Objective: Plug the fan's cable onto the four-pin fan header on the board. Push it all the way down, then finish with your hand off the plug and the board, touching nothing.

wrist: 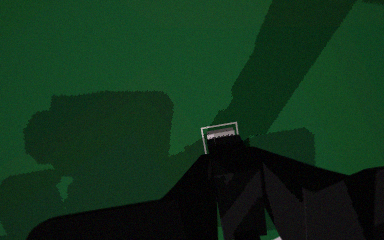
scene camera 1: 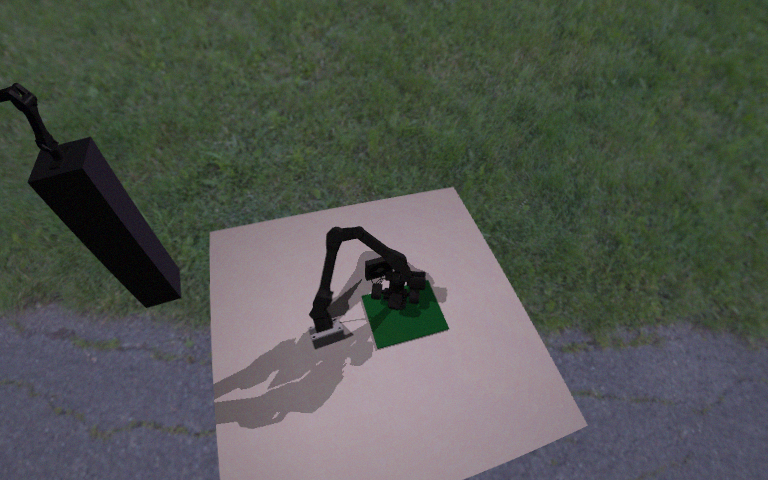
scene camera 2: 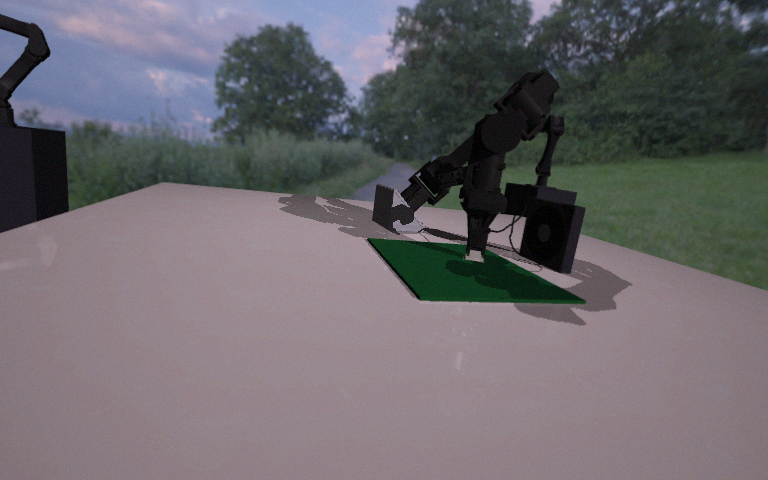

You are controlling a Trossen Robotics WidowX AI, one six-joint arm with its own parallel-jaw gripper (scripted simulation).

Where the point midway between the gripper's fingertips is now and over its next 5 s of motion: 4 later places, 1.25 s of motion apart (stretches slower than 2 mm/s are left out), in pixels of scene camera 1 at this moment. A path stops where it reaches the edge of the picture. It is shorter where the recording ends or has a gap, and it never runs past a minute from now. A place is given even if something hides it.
My gripper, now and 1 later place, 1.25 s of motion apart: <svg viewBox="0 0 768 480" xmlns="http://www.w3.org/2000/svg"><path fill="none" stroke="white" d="M393 303L381 320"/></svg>
